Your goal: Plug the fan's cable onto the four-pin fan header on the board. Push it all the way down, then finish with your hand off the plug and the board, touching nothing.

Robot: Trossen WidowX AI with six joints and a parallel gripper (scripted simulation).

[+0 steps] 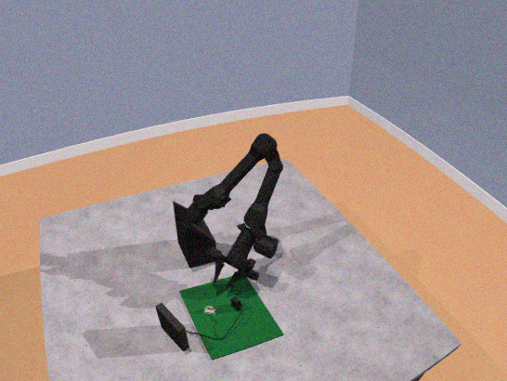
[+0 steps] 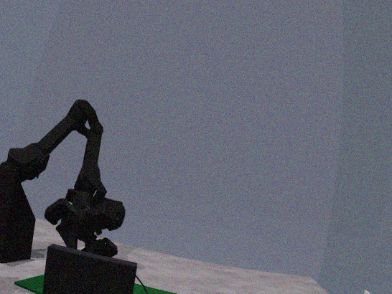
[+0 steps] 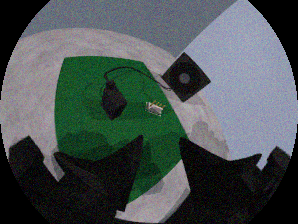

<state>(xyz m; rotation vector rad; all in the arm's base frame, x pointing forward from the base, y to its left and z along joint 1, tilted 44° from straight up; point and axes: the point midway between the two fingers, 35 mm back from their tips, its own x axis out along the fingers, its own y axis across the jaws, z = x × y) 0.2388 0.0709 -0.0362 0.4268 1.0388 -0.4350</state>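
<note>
Now: gripper tip 70 mm short of the black plug, 30 mm above it and 20 mm to the right of it. The rest, counted from my gripper tip: green board: 80 mm ahead, 70 mm below, 10 mm to the right; white four-pin header: 60 mm to the right, 50 mm below, 50 mm ahead; black fan: 200 mm to the right, 110 mm ahead, 10 mm above.
</note>
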